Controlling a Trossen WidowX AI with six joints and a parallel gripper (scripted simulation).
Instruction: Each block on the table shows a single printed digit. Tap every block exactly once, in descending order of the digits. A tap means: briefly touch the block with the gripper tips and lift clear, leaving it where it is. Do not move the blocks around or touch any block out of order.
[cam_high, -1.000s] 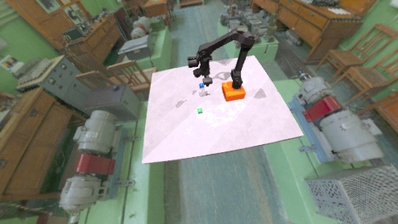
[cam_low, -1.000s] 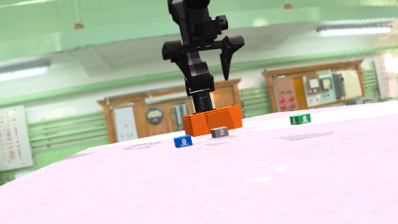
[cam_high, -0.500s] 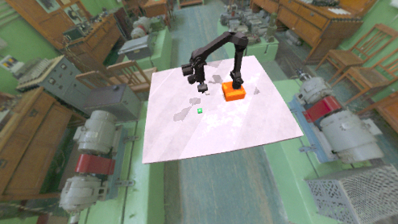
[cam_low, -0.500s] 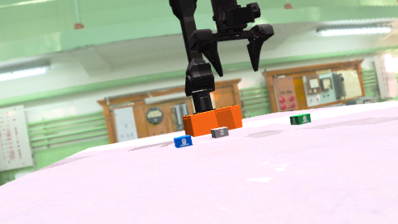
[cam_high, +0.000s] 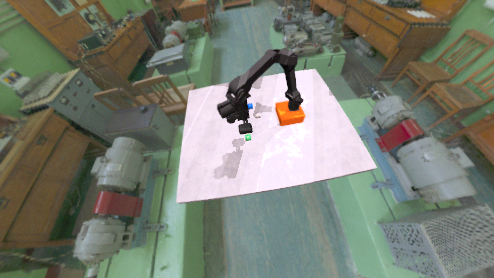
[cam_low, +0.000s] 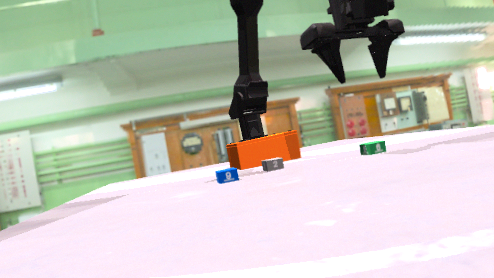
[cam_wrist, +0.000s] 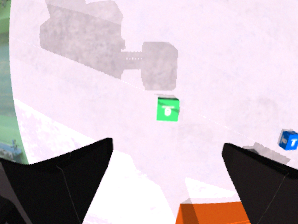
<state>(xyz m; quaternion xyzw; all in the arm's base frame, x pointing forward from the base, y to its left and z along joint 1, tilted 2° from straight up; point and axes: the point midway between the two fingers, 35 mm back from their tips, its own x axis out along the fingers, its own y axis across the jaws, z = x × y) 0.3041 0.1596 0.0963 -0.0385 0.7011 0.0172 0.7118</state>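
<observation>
Now: the blue block 30 mm behind my gripper tip, 260 mm to the right of it and 120 mm below it. Also, from my gripper tip: grey block: 80 mm behind, 170 mm to the right, 120 mm below; then green block: 10 mm to the right, 120 mm below.
</observation>
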